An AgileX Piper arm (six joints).
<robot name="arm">
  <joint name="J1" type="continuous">
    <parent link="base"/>
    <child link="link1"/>
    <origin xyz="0 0 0.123" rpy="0 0 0"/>
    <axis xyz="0 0 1"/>
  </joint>
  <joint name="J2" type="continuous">
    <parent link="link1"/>
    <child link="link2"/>
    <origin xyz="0 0 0" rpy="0 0 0"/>
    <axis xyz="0 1 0"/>
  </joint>
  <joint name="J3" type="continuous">
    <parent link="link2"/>
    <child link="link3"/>
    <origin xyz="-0.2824 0 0.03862" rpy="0 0 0"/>
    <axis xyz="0 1 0"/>
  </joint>
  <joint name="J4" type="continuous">
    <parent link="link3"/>
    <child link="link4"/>
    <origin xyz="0.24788 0 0.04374" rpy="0 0 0"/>
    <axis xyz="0.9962 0 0.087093"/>
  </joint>
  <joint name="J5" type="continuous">
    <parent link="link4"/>
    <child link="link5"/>
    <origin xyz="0 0 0" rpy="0 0 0"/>
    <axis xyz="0 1 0"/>
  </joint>
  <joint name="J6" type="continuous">
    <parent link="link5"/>
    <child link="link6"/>
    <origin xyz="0.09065 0 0.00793" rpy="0 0 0"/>
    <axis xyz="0.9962 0 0.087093"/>
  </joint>
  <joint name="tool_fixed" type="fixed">
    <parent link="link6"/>
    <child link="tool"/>
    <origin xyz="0 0 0" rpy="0 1.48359 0"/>
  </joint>
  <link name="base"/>
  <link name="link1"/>
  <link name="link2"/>
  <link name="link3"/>
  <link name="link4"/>
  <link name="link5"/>
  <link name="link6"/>
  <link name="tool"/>
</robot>
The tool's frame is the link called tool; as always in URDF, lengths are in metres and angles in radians. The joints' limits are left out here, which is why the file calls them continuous.
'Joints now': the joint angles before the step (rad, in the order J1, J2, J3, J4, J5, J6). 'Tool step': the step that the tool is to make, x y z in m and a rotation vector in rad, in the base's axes. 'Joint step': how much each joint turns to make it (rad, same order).
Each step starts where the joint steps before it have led.
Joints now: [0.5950 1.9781 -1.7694 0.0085 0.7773 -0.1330]
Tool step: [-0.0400 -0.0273 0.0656 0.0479 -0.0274 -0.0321]
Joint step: [0.0000 -0.1956 0.0415 -0.0033 0.1043 0.0429]
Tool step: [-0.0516 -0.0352 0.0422 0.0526 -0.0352 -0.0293]
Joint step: [0.0000 -0.2255 0.1302 -0.0034 0.0365 0.0399]
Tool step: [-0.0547 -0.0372 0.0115 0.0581 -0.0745 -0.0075]
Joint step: [-0.0002 -0.2488 0.2270 -0.0013 -0.0725 0.0104]
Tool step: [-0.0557 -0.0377 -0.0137 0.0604 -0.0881 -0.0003]
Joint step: [-0.0002 -0.2678 0.2754 0.0006 -0.1145 0.0001]
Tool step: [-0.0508 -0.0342 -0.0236 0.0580 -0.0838 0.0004]
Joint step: [0.0006 -0.2625 0.2384 0.0007 -0.0778 0.0004]
